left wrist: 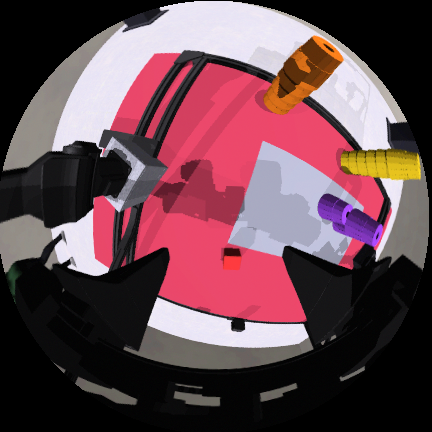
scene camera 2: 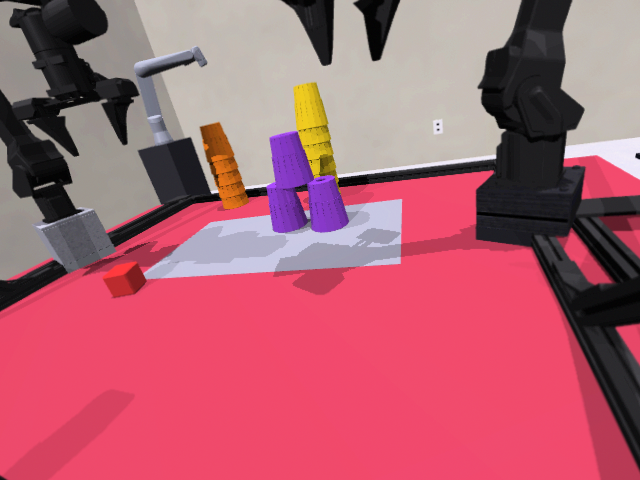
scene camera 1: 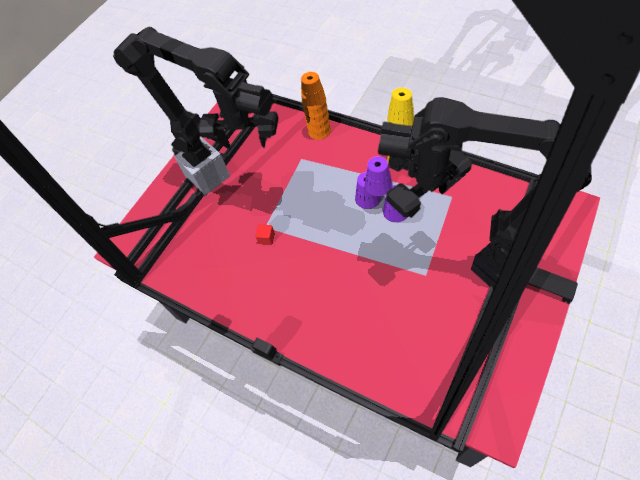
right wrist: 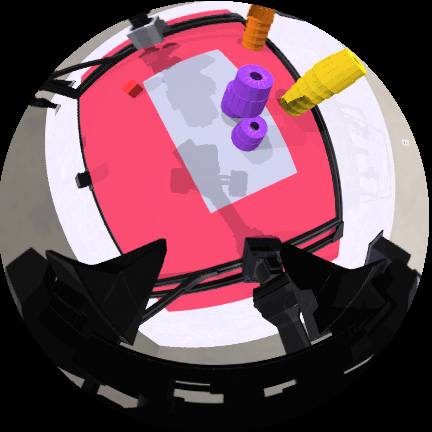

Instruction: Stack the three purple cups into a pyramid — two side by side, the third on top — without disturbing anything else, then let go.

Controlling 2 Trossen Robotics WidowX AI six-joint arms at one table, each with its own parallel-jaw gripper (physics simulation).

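Frame: origin at the left arm's base, x left, y back, z up, level; millimetres.
Where they show: left gripper, fingertip midpoint: (left wrist: 227, 253) (scene camera 2: 101, 150) (scene camera 1: 246, 147); right gripper, fingertip midpoint: (scene camera 2: 353, 62) (scene camera 1: 425, 204) (right wrist: 225, 247); left arm's base, link origin: (left wrist: 112, 173) (scene camera 2: 62, 216) (scene camera 1: 196, 154); right arm's base, link origin: (scene camera 2: 530, 177) (scene camera 1: 504, 256) (right wrist: 266, 267).
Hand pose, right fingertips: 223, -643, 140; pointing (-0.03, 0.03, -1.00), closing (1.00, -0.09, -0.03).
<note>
Each offset is from my right fingertips to the centre of the thing, as dx, dy, dz. Level surfaces: height alone.
Two purple cups stand upside down side by side on the pale mat {dz -246} (scene camera 1: 442, 206) (scene camera 2: 382, 211) (right wrist: 280, 165): a left one {+47, +227, -204} (scene camera 1: 366, 197) (scene camera 2: 287, 211) and a right one {+69, +143, -204} (scene camera 1: 393, 212) (scene camera 2: 328, 206) (right wrist: 248, 136). The third purple cup {+56, +192, -117} (scene camera 1: 378, 176) (scene camera 2: 291, 159) (right wrist: 250, 95) is upright on top, its rim over both in scene camera 2. My right gripper (scene camera 2: 350, 62) (right wrist: 225, 247) is open and empty, high above and clear of the cups. It partly hides the right cup in scene camera 1. My left gripper (scene camera 2: 100, 149) (left wrist: 227, 253) is open and empty, far left of the cups.
An orange cup stack {+122, +519, -75} (scene camera 1: 316, 108) (scene camera 2: 224, 167) (left wrist: 302, 75) stands behind left of the mat. A yellow cup stack {+215, +264, -43} (scene camera 1: 401, 111) (scene camera 2: 312, 118) (right wrist: 325, 82) stands behind the purple cups. A red cube {-236, +342, -226} (scene camera 1: 264, 234) (scene camera 2: 124, 279) lies at the mat's front left.
</note>
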